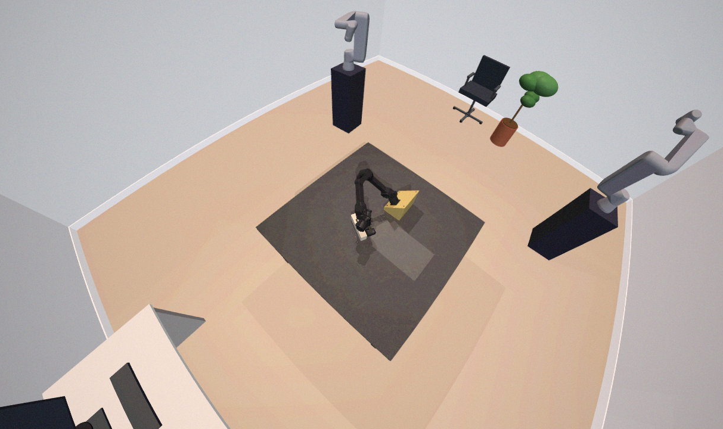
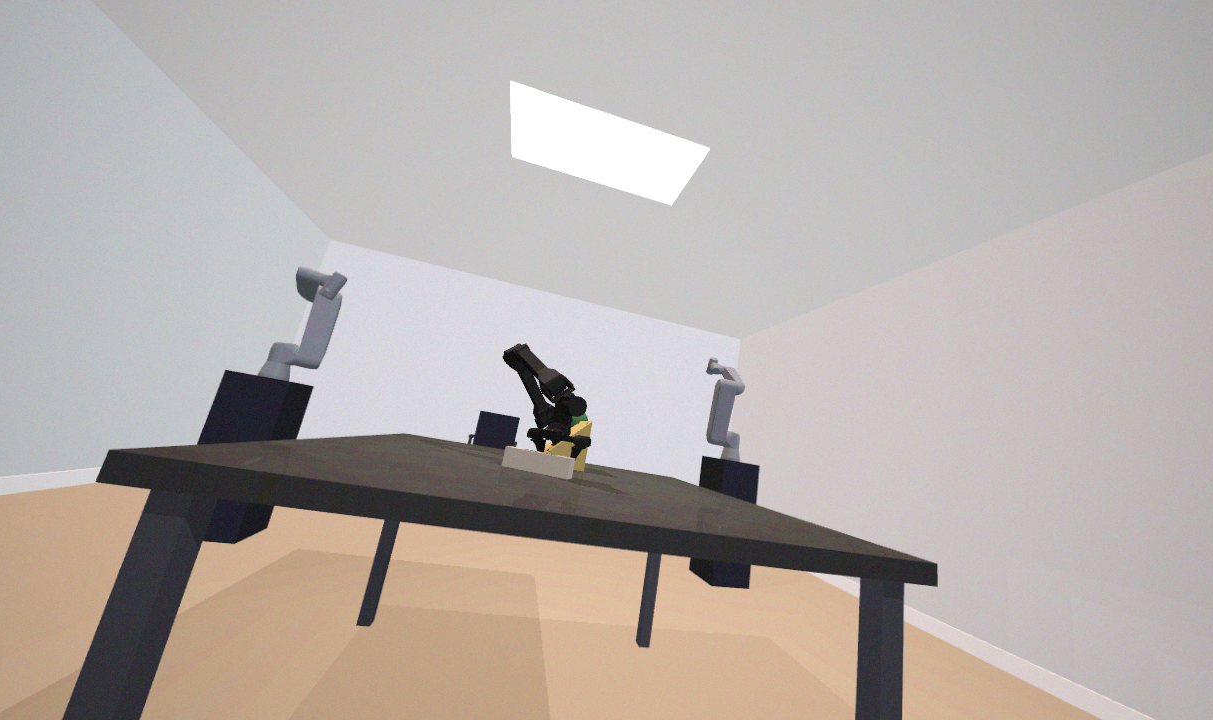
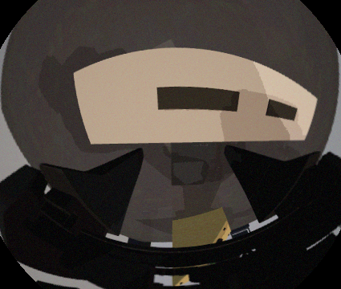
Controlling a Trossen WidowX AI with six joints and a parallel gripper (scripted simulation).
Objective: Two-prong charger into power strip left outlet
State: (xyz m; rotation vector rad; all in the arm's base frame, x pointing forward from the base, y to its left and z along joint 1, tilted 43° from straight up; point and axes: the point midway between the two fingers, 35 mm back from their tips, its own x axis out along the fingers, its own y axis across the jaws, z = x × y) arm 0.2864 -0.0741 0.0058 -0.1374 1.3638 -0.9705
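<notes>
The dark charger is 20 mm ahead of my gripper tip, 10 mm to the right of it and 10 mm above it.
</notes>
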